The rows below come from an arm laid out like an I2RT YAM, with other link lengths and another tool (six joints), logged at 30 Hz.
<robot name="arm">
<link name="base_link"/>
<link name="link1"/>
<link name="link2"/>
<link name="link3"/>
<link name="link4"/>
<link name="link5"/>
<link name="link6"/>
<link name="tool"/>
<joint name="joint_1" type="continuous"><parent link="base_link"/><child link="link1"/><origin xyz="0 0 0.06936" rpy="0 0 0"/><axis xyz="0 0 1"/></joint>
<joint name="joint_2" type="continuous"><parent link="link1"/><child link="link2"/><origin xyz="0.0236 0.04 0.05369" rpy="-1.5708 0 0"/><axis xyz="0 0 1"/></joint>
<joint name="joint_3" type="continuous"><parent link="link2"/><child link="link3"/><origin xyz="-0.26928 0 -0.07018" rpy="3.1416 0 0"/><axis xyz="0 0 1"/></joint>
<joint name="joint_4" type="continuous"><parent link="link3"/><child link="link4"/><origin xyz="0.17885 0.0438 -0.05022" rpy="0 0 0"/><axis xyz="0 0 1"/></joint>
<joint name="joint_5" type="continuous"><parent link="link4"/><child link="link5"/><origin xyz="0.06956 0.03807 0.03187" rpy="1.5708 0 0"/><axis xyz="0 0 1"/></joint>
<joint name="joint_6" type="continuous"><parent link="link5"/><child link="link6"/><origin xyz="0.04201 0 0.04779" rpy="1.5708 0 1.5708"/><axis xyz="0 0 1"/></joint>
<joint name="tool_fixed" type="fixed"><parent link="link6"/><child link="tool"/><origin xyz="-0.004 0.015 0.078" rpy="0 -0.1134 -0.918"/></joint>
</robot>
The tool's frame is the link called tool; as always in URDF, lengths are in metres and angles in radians. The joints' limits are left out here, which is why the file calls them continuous.
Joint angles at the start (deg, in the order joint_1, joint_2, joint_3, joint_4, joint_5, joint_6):
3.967, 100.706, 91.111, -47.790, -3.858, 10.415
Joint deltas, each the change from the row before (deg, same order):
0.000, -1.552, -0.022, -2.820, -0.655, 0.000
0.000, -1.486, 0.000, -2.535, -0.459, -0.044
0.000, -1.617, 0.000, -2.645, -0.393, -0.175
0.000, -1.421, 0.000, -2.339, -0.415, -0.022
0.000, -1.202, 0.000, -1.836, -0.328, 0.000
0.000, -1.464, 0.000, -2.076, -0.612, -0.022
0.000, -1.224, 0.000, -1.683, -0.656, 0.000
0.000, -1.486, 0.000, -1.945, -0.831, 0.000
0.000, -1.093, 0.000, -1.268, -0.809, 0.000
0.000, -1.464, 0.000, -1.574, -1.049, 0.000
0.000, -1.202, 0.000, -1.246, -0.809, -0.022
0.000, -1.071, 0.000, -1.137, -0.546, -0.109
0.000, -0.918, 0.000, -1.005, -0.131, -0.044
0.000, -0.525, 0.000, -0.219, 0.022, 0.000
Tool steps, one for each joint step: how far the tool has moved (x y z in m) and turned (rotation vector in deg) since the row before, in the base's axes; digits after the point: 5 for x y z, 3 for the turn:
-0.01166, 0.00056, 0.00451, 0.465, 1.325, 0.347
-0.01074, 0.00020, 0.00448, 0.299, 1.069, 0.273
-0.01152, -0.00002, 0.00484, 0.184, 1.027, 0.346
-0.01033, 0.00014, 0.00412, 0.289, 0.938, 0.219
-0.00840, 0.00010, 0.00354, 0.245, 0.653, 0.154
-0.00993, 0.00058, 0.00441, 0.490, 0.645, 0.301
-0.00828, 0.00078, 0.00367, 0.552, 0.498, 0.296
-0.00988, 0.00103, 0.00441, 0.711, 0.509, 0.369
-0.00691, 0.00119, 0.00338, 0.713, 0.225, 0.356
-0.00896, 0.00153, 0.00450, 0.933, 0.175, 0.459
-0.00729, 0.00114, 0.00358, 0.714, 0.090, 0.372
-0.00658, 0.00063, 0.00297, 0.441, 0.076, 0.334
-0.00565, -0.00014, 0.00227, 0.094, 0.085, 0.096
-0.00211, -0.00019, 0.00159, 0.001, -0.307, -0.010

